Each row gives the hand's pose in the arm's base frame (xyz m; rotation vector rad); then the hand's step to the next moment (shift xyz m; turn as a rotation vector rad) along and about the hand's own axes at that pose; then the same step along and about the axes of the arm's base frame.
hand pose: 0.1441 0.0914 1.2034 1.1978 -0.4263 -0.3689
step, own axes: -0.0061 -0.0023 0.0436 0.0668 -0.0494 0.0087
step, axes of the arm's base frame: -0.0273 -0.0330 0.0103 0.0508 -0.0557 -0.0359
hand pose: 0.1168 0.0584 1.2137 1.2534 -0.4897 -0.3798
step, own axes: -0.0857 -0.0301 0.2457 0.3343 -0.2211 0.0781
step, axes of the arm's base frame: -0.2063 -0.1606 0.0160 0.2355 -0.2996 -0.1466
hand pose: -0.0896 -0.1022 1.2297 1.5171 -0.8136 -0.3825
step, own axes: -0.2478 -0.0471 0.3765 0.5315 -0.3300 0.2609
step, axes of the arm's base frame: -0.4130 -0.1060 -0.1535 0.2766 -0.5742 -0.2308
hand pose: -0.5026 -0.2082 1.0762 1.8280 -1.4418 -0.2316
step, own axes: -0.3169 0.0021 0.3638 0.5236 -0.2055 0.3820
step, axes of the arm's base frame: -0.3180 0.1144 -0.3443 0.1117 -0.6291 -0.2327
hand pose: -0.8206 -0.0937 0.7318 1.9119 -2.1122 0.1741
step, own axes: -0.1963 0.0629 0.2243 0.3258 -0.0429 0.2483
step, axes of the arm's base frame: -0.0755 0.1320 -0.2640 -0.0159 -0.3847 -0.1463
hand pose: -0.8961 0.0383 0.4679 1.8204 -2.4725 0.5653
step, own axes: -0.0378 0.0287 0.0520 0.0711 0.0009 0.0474
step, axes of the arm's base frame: -0.0043 0.0266 -0.0651 -0.0143 -0.0793 -0.0284
